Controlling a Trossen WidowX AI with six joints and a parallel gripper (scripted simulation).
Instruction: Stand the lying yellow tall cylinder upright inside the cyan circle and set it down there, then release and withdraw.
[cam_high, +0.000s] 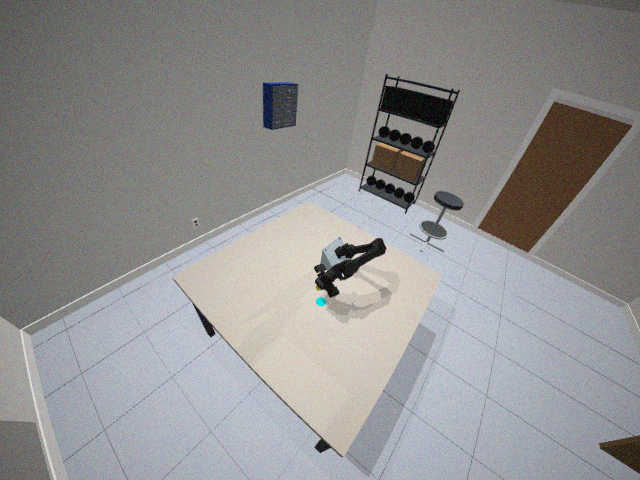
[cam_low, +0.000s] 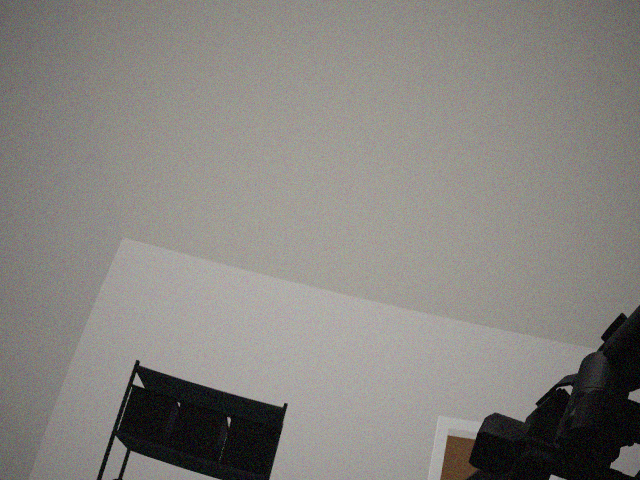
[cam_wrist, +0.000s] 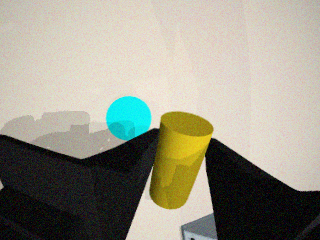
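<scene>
Now: gripper tip 30 mm to the right of the cyan circle and 110 mm above it. Round my gripper tip: yellow tall cylinder 20 mm behind, 10 mm below.
</scene>
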